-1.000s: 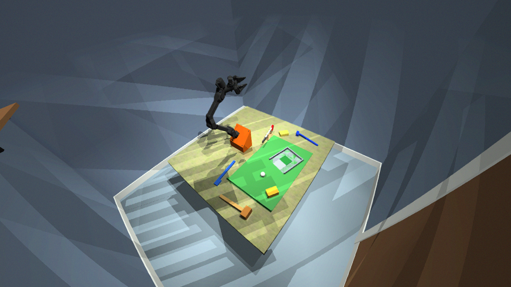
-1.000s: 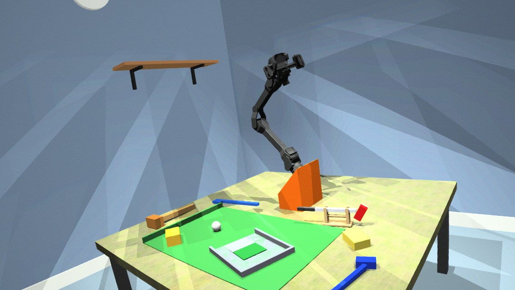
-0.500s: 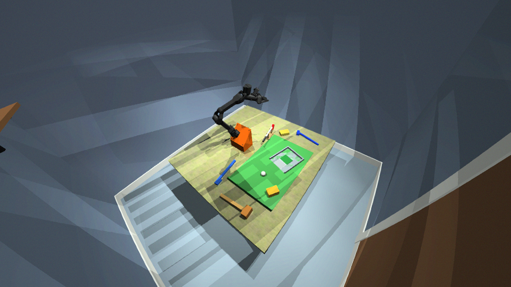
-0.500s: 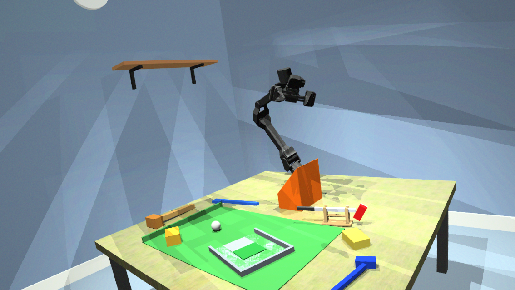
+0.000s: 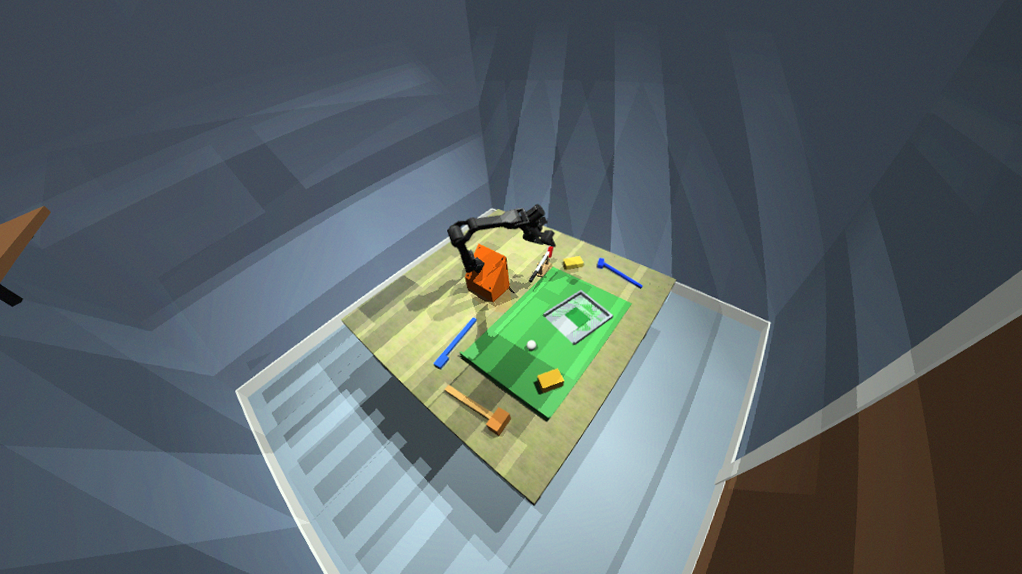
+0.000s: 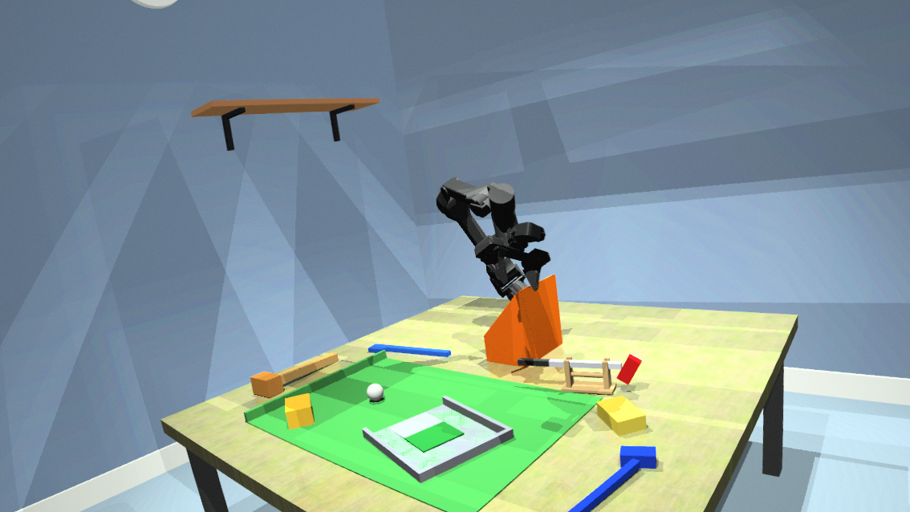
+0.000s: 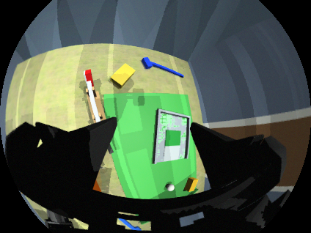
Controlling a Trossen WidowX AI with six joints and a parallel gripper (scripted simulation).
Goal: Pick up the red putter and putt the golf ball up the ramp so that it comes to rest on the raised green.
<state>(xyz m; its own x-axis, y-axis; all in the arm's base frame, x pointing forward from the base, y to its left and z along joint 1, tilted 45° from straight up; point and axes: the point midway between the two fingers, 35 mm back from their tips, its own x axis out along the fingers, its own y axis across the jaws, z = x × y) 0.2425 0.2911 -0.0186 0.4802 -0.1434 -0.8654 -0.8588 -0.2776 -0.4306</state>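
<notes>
My gripper tip is 110 mm past the red putter, 60 mm to the right of it and 210 mm above it. From my gripper tip the other things lie so: wooden rack 110 mm behind, 80 mm to the left, 240 mm below; grey frame 240 mm ahead, 50 mm to the right, 260 mm below; white golf ball 210 mm ahead, 340 mm to the right, 250 mm below.
</notes>
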